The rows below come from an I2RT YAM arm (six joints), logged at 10 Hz.
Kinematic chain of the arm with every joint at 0, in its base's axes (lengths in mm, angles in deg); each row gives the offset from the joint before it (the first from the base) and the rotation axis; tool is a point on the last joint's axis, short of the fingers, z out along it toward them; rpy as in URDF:
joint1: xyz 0 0 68 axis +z
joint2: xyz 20 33.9 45.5 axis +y
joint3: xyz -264 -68.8 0 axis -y
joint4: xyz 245 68.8 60 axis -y
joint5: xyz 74 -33.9 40.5 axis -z
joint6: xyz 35.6 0 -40.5 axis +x
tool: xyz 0 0 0 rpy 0 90 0
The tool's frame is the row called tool.
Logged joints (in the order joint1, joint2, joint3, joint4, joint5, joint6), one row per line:
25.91, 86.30, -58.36, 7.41, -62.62, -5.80
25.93, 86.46, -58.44, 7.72, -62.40, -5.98
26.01, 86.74, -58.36, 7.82, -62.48, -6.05
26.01, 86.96, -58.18, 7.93, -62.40, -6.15
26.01, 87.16, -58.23, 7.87, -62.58, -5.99
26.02, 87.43, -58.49, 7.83, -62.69, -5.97
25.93, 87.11, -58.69, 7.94, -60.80, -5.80
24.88, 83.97, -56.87, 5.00, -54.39, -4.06
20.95, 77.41, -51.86, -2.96, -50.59, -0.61
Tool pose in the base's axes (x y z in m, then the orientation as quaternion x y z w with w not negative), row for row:
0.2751, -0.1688, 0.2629, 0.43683, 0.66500, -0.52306, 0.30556
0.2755, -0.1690, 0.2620, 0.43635, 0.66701, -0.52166, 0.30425
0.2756, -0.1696, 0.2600, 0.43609, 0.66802, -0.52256, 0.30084
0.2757, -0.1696, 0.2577, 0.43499, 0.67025, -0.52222, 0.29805
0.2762, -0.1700, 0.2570, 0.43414, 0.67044, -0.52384, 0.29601
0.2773, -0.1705, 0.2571, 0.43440, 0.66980, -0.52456, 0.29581
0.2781, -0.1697, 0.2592, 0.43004, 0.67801, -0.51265, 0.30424
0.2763, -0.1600, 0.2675, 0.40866, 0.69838, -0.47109, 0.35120
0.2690, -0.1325, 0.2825, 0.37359, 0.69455, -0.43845, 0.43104
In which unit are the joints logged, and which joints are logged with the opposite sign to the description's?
The joints are logged in degrees. Opposite sign: joint1, joint3, joint4, joint5, joint6.
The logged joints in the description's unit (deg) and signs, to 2 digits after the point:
-25.91, 86.30, 58.36, -7.41, 62.62, 5.80
-25.93, 86.46, 58.44, -7.72, 62.40, 5.98
-26.01, 86.74, 58.36, -7.82, 62.48, 6.05
-26.01, 86.96, 58.18, -7.93, 62.40, 6.15
-26.01, 87.16, 58.23, -7.87, 62.58, 5.99
-26.02, 87.43, 58.49, -7.83, 62.69, 5.97
-25.93, 87.11, 58.69, -7.94, 60.80, 5.80
-24.88, 83.97, 56.87, -5.00, 54.39, 4.06
-20.95, 77.41, 51.86, 2.96, 50.59, 0.61

